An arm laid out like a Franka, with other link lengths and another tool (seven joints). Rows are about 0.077 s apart.
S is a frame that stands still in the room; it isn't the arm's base.
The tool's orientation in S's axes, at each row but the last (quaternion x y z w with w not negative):
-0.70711 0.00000 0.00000 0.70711
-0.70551 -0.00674 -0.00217 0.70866
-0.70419 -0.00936 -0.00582 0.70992
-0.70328 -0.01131 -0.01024 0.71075
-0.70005 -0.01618 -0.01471 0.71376
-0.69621 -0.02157 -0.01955 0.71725
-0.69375 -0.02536 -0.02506 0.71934
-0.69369 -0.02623 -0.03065 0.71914
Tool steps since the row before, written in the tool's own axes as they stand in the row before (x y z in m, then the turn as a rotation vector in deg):
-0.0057 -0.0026 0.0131 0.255 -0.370 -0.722
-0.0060 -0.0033 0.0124 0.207 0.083 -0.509
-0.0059 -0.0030 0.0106 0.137 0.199 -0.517
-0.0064 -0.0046 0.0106 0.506 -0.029 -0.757
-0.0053 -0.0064 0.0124 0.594 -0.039 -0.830
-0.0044 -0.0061 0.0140 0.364 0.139 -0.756
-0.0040 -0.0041 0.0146 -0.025 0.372 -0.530
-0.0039 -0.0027 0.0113 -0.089 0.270 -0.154
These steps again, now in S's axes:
-0.0057 0.0131 0.0026 0.255 -0.722 0.370
-0.0061 0.0123 0.0033 0.211 -0.507 -0.083
-0.0060 0.0105 0.0030 0.144 -0.515 -0.200
-0.0066 0.0105 0.0045 0.506 -0.757 0.036
-0.0056 0.0123 0.0064 0.594 -0.830 0.049
-0.0048 0.0138 0.0062 0.374 -0.751 -0.140
-0.0043 0.0144 0.0043 0.002 -0.516 -0.392
-0.0041 0.0112 0.0028 -0.068 -0.144 -0.282

